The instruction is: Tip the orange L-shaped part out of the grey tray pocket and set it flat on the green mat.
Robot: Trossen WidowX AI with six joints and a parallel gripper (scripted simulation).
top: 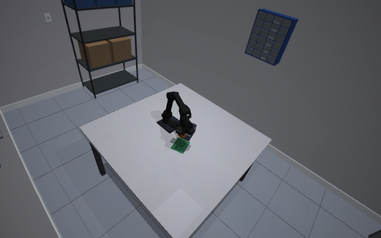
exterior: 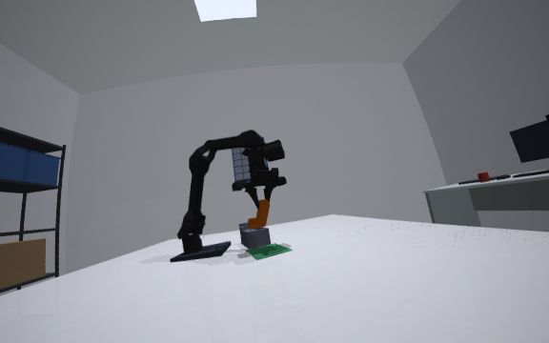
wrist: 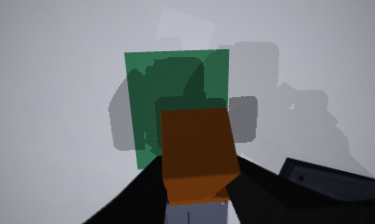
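My gripper tip is 16 cm above the green mat, 2 cm to the right of it and 1 cm past it. The rest, counted from my gripper tip: orange L-shaped part (3 cm below, 2 cm to the left, 2 cm behind).
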